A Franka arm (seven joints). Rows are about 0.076 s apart.
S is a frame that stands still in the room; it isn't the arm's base.
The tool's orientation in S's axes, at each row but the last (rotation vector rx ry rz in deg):
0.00, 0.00, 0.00
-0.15, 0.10, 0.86
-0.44, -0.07, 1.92
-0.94, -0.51, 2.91
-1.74, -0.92, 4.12
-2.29, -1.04, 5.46
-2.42, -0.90, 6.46
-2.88, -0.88, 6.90
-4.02, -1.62, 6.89
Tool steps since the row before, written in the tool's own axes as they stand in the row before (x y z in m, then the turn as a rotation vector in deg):
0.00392, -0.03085, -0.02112, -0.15, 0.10, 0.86
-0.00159, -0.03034, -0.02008, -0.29, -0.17, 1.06
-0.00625, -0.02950, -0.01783, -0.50, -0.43, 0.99
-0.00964, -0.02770, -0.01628, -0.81, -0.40, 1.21
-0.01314, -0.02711, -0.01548, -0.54, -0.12, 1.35
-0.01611, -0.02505, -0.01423, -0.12, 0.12, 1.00
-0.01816, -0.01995, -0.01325, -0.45, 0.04, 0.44
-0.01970, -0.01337, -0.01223, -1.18, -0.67, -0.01
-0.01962, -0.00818, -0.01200, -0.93, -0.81, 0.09
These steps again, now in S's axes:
0.00392, -0.03085, -0.02112, -0.15, 0.10, 0.86
-0.00117, -0.03041, -0.02000, -0.29, -0.17, 1.06
-0.00523, -0.02983, -0.01761, -0.49, -0.44, 0.99
-0.00807, -0.02841, -0.01590, -0.80, -0.42, 1.21
-0.01090, -0.02844, -0.01483, -0.55, -0.12, 1.34
-0.01338, -0.02701, -0.01346, -0.15, 0.15, 0.99
-0.01557, -0.02240, -0.01262, -0.46, 0.01, 0.43
-0.01773, -0.01623, -0.01177, -1.09, -0.81, 0.01
-0.01811, -0.01129, -0.01185, -0.83, -0.91, 0.13

